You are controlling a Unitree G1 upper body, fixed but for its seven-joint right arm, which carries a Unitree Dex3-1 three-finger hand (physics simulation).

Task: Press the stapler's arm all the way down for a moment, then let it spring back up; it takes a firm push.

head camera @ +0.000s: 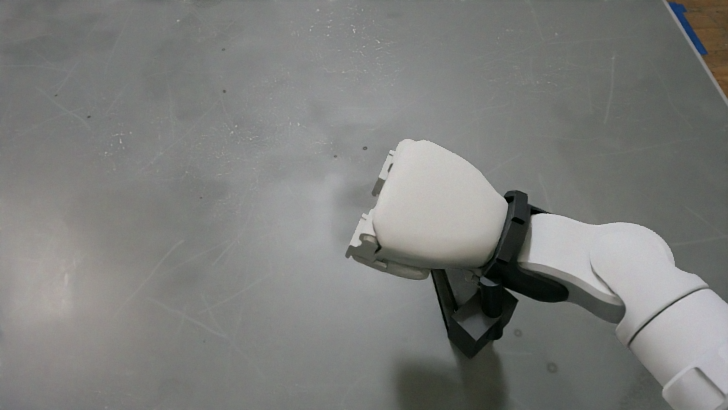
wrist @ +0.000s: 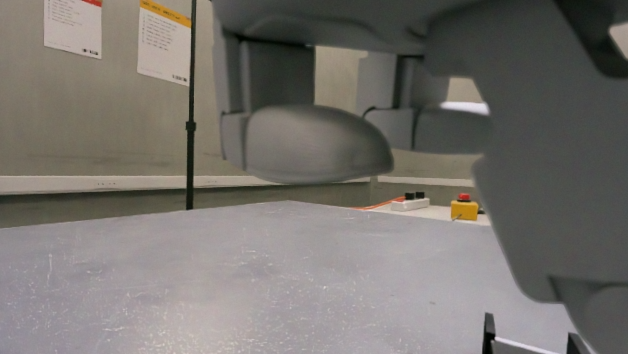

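Observation:
The stapler [head camera: 443,297] is dark and lies mostly hidden under my hand and wrist in the head view; a long black side edge and a strip of grey surface show below the palm. In the wrist view, the stapler [wrist: 489,327] shows at the bottom right edge as two black upright tabs with a light bar between them. My gripper [head camera: 378,219] [wrist: 437,162] is shut, its fingers curled in under the palm with no thing seen in them. The hand is above the stapler's upper part. Whether it touches the arm, and how far down the arm is, cannot be seen.
The grey table [head camera: 203,203] [wrist: 200,280] extends around the hand. A dark box [head camera: 476,323] hangs at the wrist and covers part of the stapler. Far back stand a white power strip [wrist: 410,204], a yellow box with a red button [wrist: 464,210] and a black pole [wrist: 190,150].

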